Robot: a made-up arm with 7 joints.
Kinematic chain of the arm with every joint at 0, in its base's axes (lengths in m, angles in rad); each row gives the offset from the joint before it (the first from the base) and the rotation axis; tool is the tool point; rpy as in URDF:
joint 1: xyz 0 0 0.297 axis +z
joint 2: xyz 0 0 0 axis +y
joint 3: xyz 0 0 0.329 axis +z
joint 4: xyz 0.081 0 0 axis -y
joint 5: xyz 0.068 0 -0.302 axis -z
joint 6: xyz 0 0 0 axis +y
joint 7: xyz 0.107 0 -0.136 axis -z
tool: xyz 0 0 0 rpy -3.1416 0 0
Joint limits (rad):
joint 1: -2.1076..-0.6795
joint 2: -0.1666..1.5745
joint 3: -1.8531..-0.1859
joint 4: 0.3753..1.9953
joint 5: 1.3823..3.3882
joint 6: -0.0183..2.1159
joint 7: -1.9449..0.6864
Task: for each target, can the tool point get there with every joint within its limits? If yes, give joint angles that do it. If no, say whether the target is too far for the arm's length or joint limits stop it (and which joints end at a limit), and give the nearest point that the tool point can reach.
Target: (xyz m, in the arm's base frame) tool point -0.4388 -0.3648 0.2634
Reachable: yes | joints -1.5186 0.7608 -1.0394 1.2916 3.1671 0.3292 -1.1362
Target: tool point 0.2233 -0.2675 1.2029
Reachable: no: too far | nearest point 0.1814 -0.2289 1.0236 | short by 0.188 m
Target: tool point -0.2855 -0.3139 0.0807
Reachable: yes | joints -1.0125 1.3965 -0.9492 0.9426 2.3254 0.2717 0.0911
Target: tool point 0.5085 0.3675 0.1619
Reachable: no: joint limits stop it (at a limit: joint 1, joint 3, joint 4, joint 5, joint 6) | nearest point 0.2354 -0.0323 0.1300 | short by 0.485 m
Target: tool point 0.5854 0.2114 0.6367
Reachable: no: joint limits stop it (at a limit: joint 1, joint 2, joint 3, joint 6) | nearest point 0.3528 -0.1632 0.6127 | short by 0.442 m
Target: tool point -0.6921 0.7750 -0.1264
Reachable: no: too far | nearest point -0.4195 0.1708 0.1049 | short by 0.702 m
